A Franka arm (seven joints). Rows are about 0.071 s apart.
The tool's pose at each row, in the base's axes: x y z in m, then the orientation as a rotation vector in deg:
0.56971, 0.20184, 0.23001, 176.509, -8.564, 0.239
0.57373, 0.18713, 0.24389, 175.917, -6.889, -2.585
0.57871, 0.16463, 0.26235, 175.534, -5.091, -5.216
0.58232, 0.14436, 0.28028, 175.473, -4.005, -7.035
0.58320, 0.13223, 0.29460, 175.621, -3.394, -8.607
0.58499, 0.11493, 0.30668, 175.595, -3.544, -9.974
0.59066, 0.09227, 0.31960, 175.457, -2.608, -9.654
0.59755, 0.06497, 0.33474, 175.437, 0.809, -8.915
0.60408, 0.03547, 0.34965, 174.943, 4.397, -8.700
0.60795, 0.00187, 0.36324, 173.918, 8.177, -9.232
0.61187, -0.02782, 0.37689, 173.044, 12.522, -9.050
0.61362, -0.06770, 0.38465, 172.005, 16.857, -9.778
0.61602, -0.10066, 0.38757, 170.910, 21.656, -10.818
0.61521, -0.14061, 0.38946, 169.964, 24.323, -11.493
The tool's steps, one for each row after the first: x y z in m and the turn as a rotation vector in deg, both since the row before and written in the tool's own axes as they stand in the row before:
0.00550, 0.01502, -0.01301, -0.732, -1.772, -1.123
0.00625, 0.02328, -0.01705, -0.469, -1.661, -1.214
0.00379, 0.02136, -0.01658, -0.082, -1.158, -0.750
0.00035, 0.01315, -0.01341, 0.164, -1.007, -0.446
0.00134, 0.01807, -0.01095, 0.035, -0.893, 0.063
0.00519, 0.02333, -0.01189, -0.201, 0.228, -0.590
0.00612, 0.02818, -0.01379, -0.190, 0.564, -2.200
0.00482, 0.03062, -0.01321, -0.571, 0.210, -2.314
0.00093, 0.03475, -0.01097, -0.977, -0.299, -2.465
-0.00024, 0.03107, -0.01084, -0.786, 0.202, -2.840
-0.00462, 0.04027, -0.00320, -0.754, -0.401, -2.893
-0.00415, 0.03289, 0.00117, -0.623, -0.579, -3.239
-0.01060, 0.03837, 0.00394, -0.603, -0.433, -1.826

